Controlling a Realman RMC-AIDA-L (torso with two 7-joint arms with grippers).
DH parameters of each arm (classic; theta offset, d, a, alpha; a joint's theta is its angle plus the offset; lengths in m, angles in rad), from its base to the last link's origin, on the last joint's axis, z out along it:
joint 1: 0 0.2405 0 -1.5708
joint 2: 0 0 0 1.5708
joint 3: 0 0.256 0 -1.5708
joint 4: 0 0 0 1.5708
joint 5: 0 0.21 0 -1.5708
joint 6: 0 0 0 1.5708
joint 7: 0 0.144 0 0
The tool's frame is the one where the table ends.
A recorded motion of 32 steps. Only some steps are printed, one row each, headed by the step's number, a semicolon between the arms.
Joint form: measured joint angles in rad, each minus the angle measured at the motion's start. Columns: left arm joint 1, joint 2, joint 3, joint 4, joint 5, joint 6, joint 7; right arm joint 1, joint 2, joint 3, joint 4, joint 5, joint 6, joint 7.
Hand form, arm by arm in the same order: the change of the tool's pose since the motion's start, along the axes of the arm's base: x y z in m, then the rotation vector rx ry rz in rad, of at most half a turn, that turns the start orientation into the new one. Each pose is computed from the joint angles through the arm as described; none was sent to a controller.
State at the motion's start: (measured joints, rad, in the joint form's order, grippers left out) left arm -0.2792 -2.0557 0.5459 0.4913 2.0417 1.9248 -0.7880; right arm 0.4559 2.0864 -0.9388 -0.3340 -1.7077 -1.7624 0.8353
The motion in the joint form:
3: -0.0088 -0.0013 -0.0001 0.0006 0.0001 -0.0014 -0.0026; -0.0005 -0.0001 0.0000 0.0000 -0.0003 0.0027 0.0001
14: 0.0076 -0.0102 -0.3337 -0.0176 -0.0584 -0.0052 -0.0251; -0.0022 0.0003 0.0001 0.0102 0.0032 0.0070 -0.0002
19: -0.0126 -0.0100 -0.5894 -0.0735 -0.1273 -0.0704 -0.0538; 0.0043 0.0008 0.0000 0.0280 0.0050 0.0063 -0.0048
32: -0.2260 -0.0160 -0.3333 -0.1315 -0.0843 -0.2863 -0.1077; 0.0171 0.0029 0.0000 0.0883 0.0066 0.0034 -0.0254
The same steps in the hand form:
3: 0.0020 0.0028 -0.0004 -0.0011 -0.0005 -0.0063; 0.0004 0.0001 -0.0002 0.0009 -0.0022 -0.0020
14: -0.0135 0.0139 0.0349 0.3116 -0.1380 0.1923; 0.0014 -0.0010 -0.0014 -0.0010 0.0009 -0.0140
19: -0.0287 0.0288 0.0615 0.5645 -0.2636 0.3742; 0.0003 -0.0018 -0.0034 -0.0082 0.0085 -0.0169
32: 0.0248 0.1040 0.0079 0.2857 -0.1422 0.2620; -0.0011 -0.0075 -0.0104 -0.0323 0.0316 -0.0309

